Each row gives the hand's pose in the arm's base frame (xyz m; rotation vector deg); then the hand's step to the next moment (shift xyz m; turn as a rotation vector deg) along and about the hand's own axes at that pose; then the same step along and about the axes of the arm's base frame.
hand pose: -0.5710 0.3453 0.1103 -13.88 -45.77 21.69
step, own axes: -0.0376 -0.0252 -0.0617 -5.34 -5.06 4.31
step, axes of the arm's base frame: 0.0274 -0.0428 -0.0572 -5.36 -6.52 1.22
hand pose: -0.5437 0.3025 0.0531 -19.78 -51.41 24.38
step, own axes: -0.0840 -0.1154 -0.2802 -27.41 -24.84 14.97
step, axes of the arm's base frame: 0.2043 -0.1721 -0.1658 -21.97 -33.28 1.59
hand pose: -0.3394 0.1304 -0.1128 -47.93 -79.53 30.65
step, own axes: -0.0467 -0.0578 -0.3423 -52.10 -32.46 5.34
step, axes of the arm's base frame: 0.3209 -0.1384 0.0235 -17.00 -58.70 -7.86
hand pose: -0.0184 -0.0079 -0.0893 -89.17 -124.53 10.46
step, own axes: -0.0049 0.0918 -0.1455 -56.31 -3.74 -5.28
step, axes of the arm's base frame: 0.1440 0.0053 0.0942 13.48 -54.12 -10.10
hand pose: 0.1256 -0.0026 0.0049 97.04 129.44 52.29
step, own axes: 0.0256 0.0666 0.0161 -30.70 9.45 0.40
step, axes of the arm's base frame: 0.0530 0.0404 0.0303 18.22 -26.40 -1.64
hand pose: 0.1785 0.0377 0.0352 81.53 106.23 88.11
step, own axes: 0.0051 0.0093 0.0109 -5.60 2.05 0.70
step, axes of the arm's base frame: 0.0105 0.0093 0.0059 3.96 -4.51 -0.24
